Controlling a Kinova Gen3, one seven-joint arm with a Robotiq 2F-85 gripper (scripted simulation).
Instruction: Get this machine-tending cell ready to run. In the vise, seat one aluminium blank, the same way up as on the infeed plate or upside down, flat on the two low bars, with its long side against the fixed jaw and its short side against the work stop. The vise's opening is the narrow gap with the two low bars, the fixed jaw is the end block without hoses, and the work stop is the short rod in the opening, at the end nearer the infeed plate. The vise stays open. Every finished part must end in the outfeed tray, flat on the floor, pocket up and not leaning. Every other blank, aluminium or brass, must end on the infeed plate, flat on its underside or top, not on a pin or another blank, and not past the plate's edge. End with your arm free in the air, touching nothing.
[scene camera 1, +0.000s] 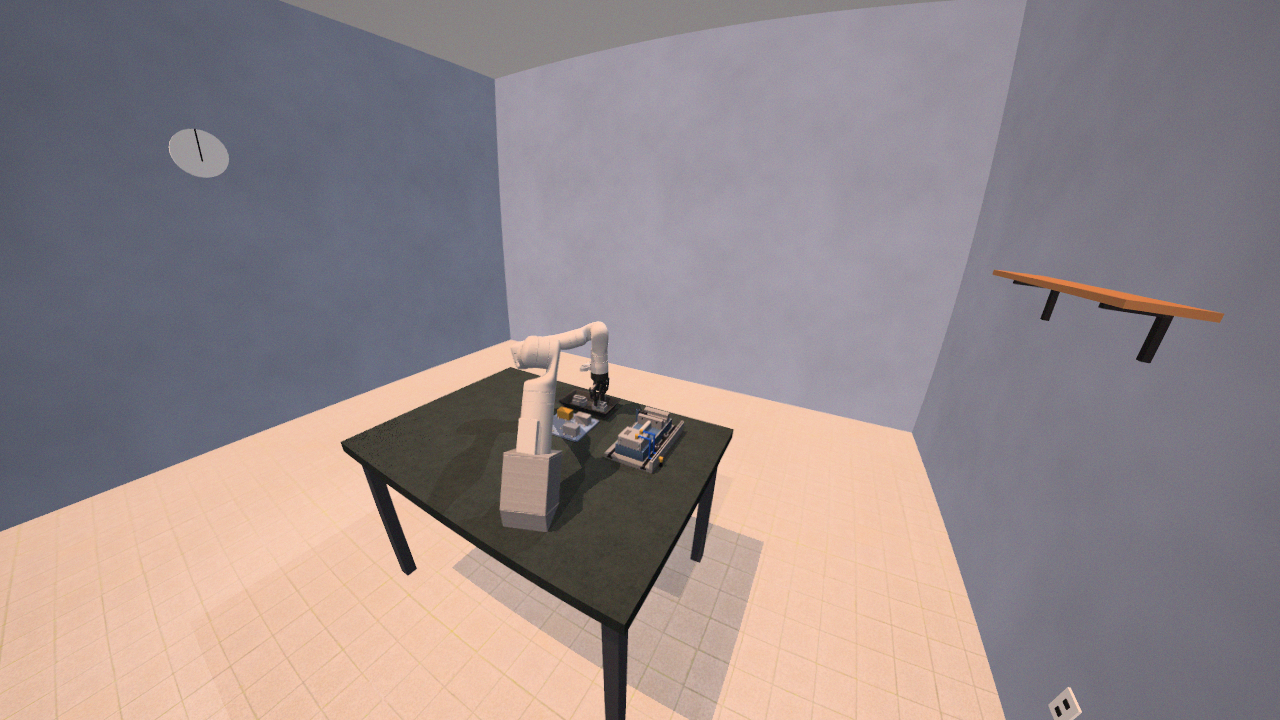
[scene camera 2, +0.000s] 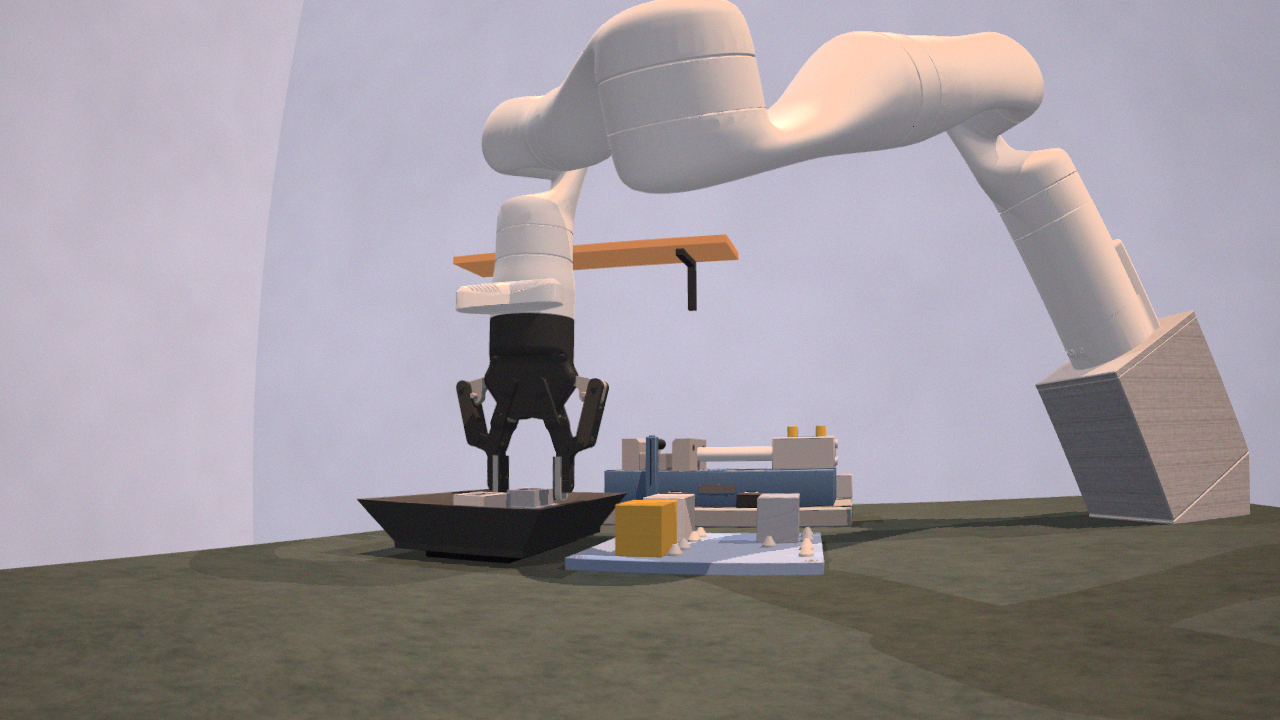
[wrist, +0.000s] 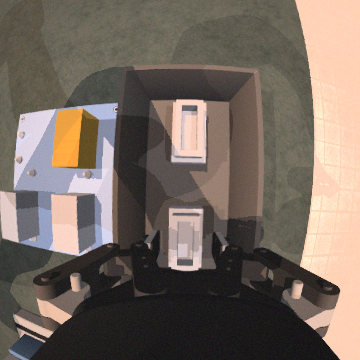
Observation:
The pictures show: my gripper and a brass blank.
My gripper is seen too in the wrist view.

